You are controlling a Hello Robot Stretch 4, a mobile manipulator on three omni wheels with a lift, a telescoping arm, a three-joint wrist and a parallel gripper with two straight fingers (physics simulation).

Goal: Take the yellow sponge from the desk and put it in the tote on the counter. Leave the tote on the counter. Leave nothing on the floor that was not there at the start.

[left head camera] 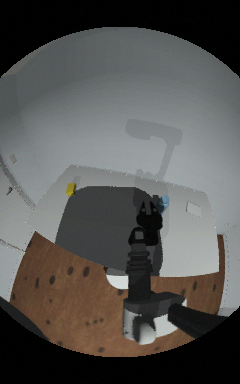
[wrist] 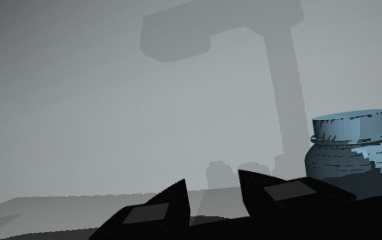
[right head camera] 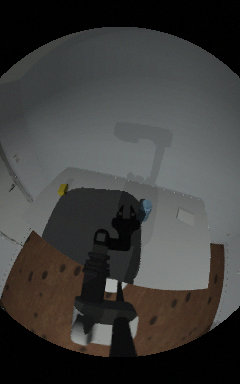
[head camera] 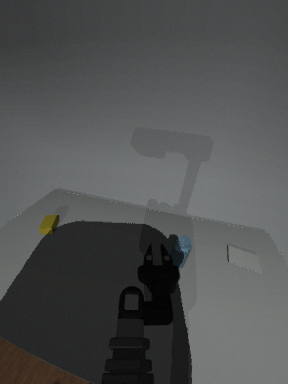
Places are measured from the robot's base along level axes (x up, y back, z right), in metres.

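Pixels of known places: gripper, fingertip midpoint: (left head camera: 146, 201) (wrist: 214, 190) (right head camera: 126, 205) (head camera: 155, 245); robot's base, origin of the base link: (left head camera: 122, 273).
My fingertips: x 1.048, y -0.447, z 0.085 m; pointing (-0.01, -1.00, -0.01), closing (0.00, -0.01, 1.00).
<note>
Ahead of a thing's pixels: the offset from my fingertips to its top centre. Level surfaces: height alone.
The yellow sponge {dz -0.555, dx -0.081, dy -0.173 m} (head camera: 49, 224) (left head camera: 71, 189) (right head camera: 63, 189) lies near the back left of the pale desk {dx -0.125 m} (head camera: 230, 320) (left head camera: 190, 255) (right head camera: 175, 265). My gripper (head camera: 157, 246) (left head camera: 148, 203) (right head camera: 127, 206) (wrist: 214, 190) is open, with nothing between its fingers. It is over the middle of the desk, well to the right of the sponge and just left of a blue bottle. The sponge does not show in the wrist view. The tote and the counter do not show in these views.
The blue bottle {dz +0.108, dx +0.039, dy +0.002 m} (head camera: 183, 248) (left head camera: 164, 203) (right head camera: 145, 210) (wrist: 345, 150) stands close to the right finger. A flat white item {dz +0.456, dx -0.116, dy -0.011 m} (head camera: 244, 259) (left head camera: 194, 208) (right head camera: 185, 216) lies on the desk's right part. A grey wall (head camera: 75, 125) rises behind the desk. A large shadow covers the desk's middle.
</note>
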